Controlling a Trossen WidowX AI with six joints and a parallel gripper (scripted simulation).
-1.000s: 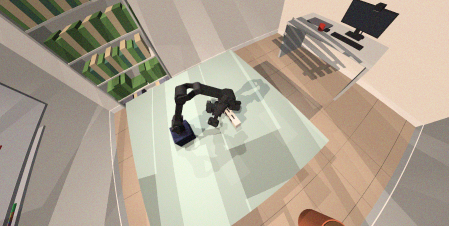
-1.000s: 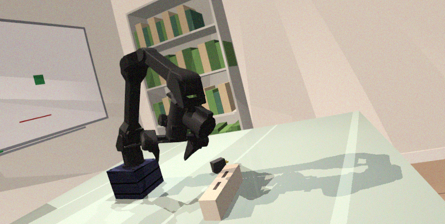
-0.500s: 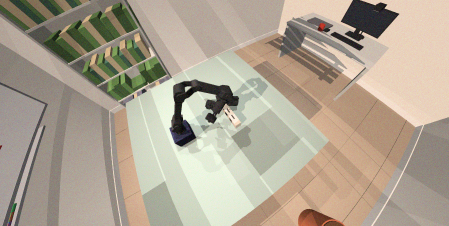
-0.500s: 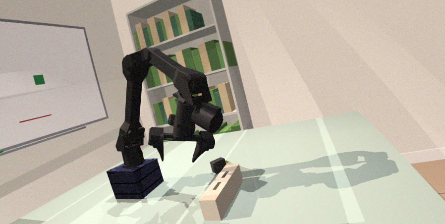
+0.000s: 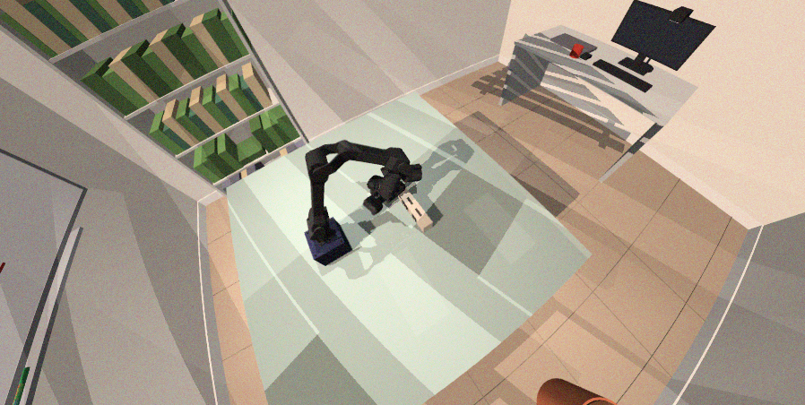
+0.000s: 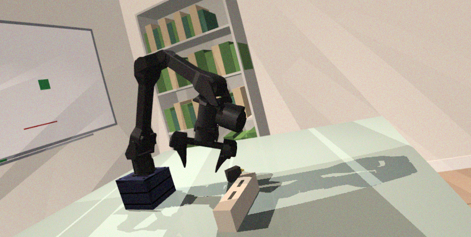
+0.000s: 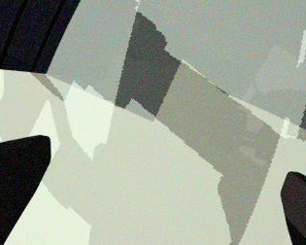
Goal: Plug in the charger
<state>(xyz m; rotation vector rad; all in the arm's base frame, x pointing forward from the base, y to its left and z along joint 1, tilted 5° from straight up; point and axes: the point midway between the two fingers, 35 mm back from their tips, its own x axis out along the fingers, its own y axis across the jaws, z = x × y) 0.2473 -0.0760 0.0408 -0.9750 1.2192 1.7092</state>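
Right now my gripper tip is 140 mm to the right of the black two-prong charger, 80 mm above it and 70 mm short of it.
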